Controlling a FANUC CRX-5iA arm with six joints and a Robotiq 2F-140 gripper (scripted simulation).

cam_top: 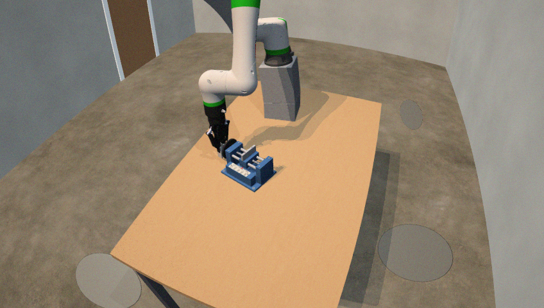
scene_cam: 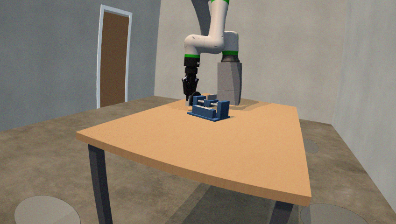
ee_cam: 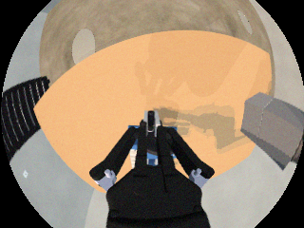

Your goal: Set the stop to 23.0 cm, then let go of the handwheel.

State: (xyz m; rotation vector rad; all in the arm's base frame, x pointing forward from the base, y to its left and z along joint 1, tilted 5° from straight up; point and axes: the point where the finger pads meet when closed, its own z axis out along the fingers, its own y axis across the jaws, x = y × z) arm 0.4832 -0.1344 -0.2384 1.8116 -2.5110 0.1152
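Now: hand 20 mm to the right of the black handwheel and 10 mm above it. Also, from my hand: grey stop plate: 40 mm ahead, 150 mm to the left, 30 mm above.
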